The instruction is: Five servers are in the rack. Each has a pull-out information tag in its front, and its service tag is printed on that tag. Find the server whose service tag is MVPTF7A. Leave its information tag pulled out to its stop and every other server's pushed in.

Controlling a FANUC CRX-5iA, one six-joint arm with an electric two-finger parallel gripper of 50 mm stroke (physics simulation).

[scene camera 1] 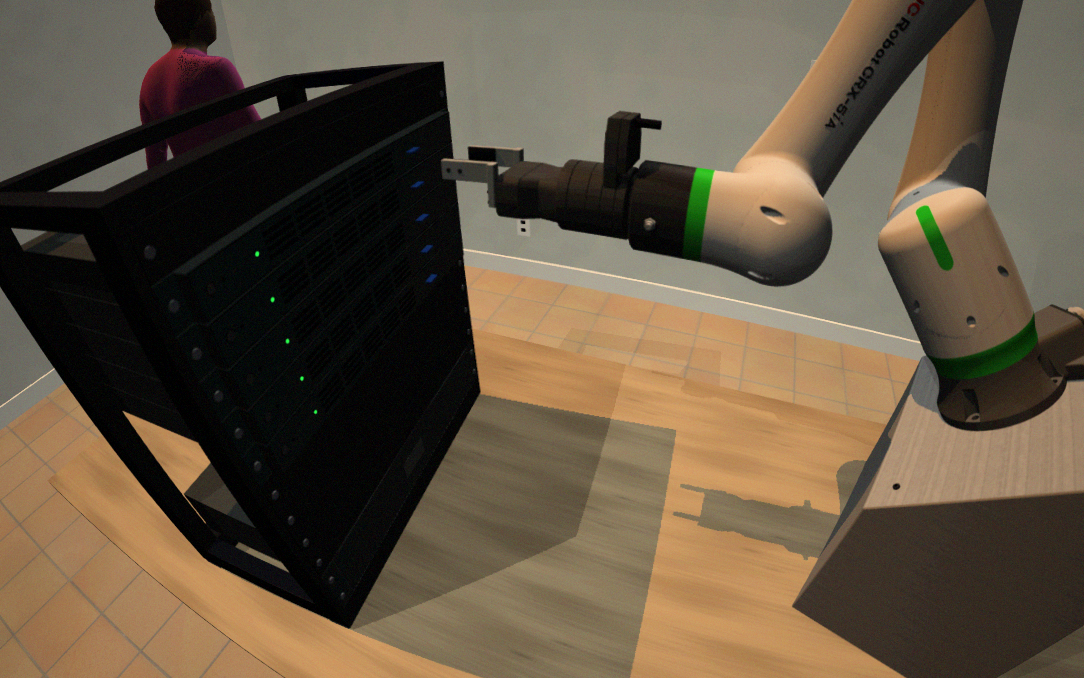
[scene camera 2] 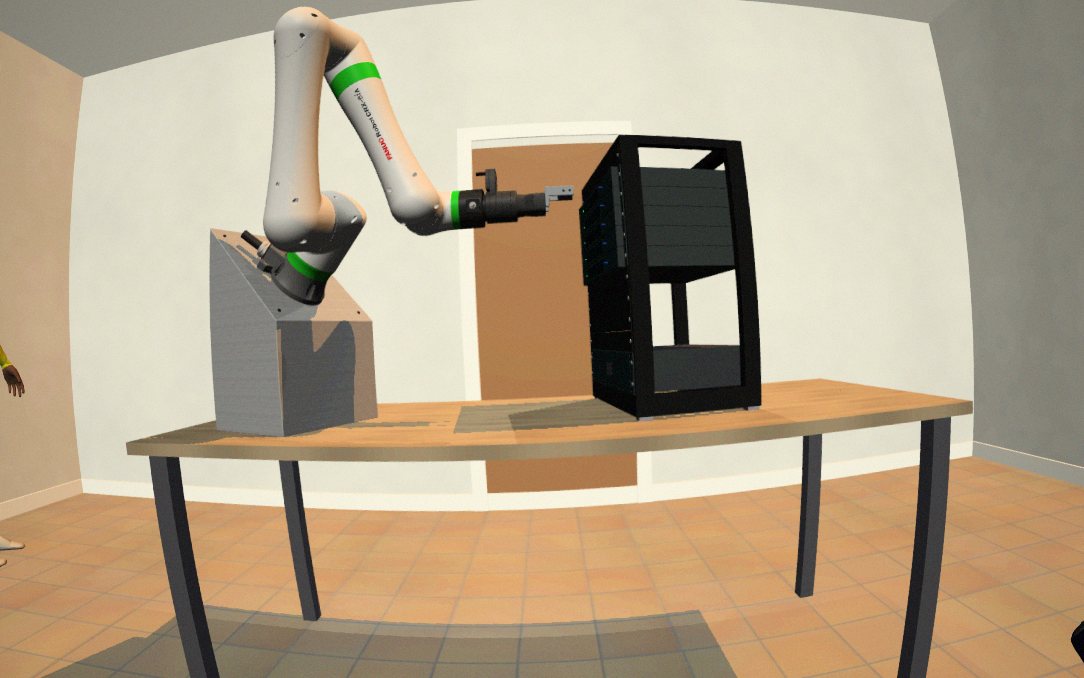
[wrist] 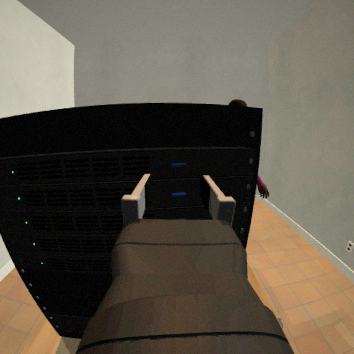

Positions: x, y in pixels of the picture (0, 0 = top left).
Labels:
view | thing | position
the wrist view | my gripper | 175, 184
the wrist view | black server rack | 72, 165

